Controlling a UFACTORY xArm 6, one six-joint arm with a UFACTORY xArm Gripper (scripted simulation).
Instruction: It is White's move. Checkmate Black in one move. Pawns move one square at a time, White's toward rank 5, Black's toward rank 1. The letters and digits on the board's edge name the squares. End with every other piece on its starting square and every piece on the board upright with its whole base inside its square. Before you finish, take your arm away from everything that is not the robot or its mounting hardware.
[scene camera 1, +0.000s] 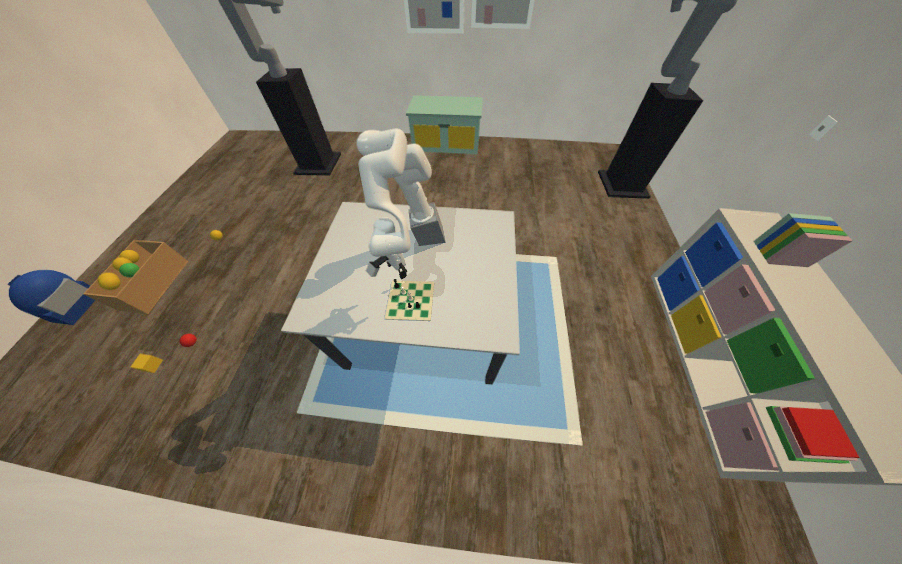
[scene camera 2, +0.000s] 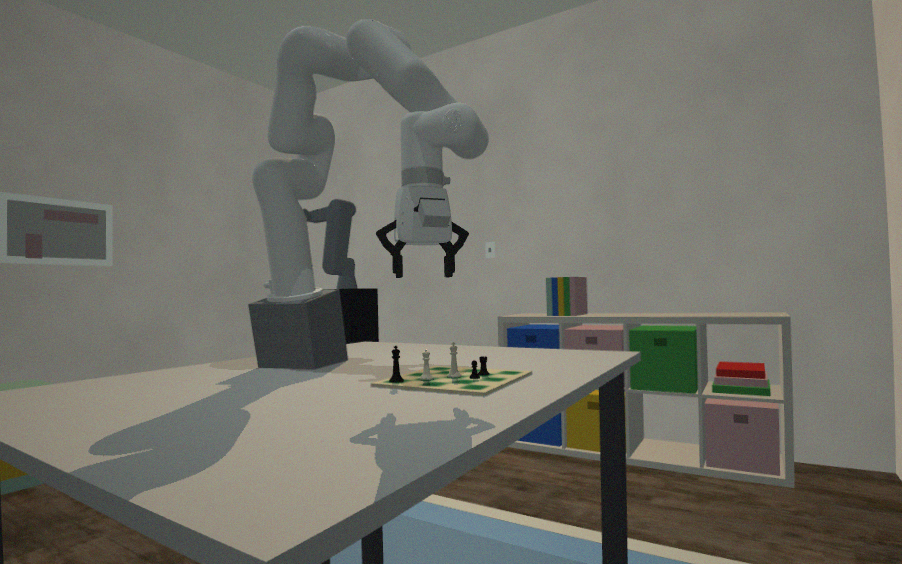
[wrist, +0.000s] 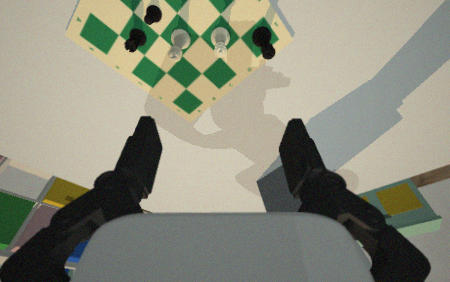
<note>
I see my gripper (scene camera 2: 424, 277).
My gripper is seen too in the wrist view (wrist: 221, 132).
</note>
